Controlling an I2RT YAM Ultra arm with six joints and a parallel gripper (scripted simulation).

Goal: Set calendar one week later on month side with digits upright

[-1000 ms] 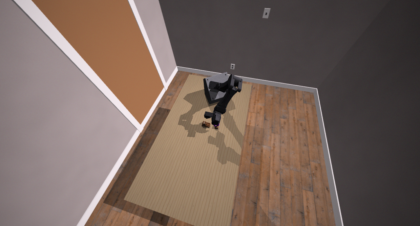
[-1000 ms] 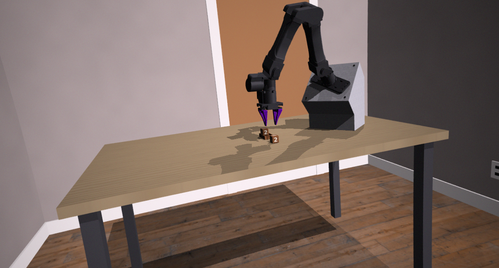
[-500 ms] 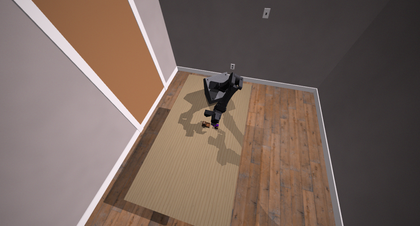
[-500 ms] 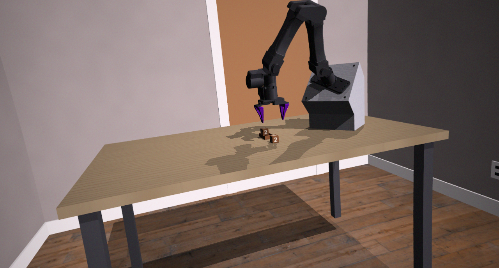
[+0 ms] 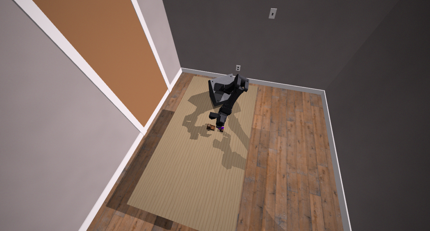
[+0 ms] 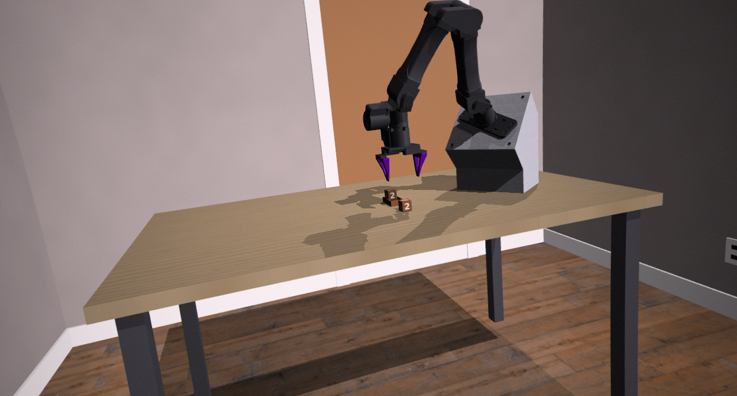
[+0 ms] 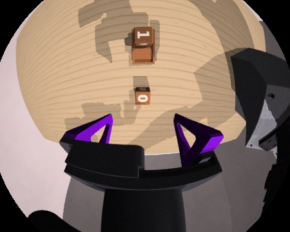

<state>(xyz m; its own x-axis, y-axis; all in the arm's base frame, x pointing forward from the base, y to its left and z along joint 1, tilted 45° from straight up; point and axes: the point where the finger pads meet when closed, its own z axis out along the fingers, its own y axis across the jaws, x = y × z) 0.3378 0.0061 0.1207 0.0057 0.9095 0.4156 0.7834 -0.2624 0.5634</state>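
The brown tray is 110 mm to the right of my hand and 100 mm below it.
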